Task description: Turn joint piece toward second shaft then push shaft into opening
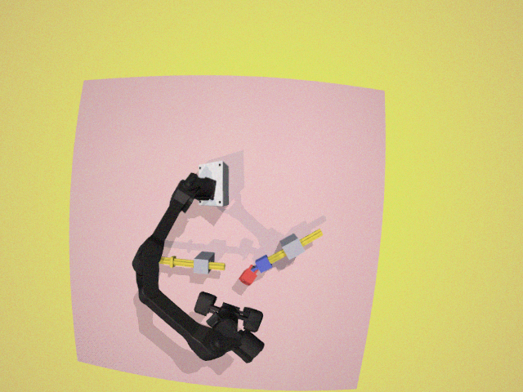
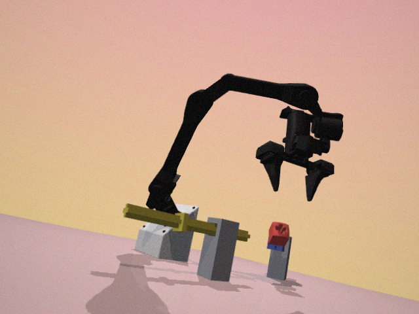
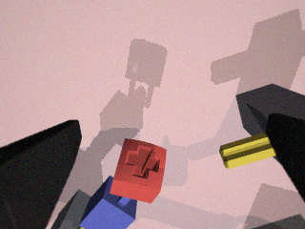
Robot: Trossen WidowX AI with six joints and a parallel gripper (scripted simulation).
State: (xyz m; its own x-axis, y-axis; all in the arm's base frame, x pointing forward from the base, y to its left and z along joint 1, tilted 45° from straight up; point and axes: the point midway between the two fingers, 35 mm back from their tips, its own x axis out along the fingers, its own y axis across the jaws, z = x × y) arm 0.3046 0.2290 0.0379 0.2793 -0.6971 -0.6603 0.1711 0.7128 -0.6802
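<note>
The red joint piece lies 9 cm below my gripper tip, 7 cm behind it and 4 cm to the left of it.
</note>
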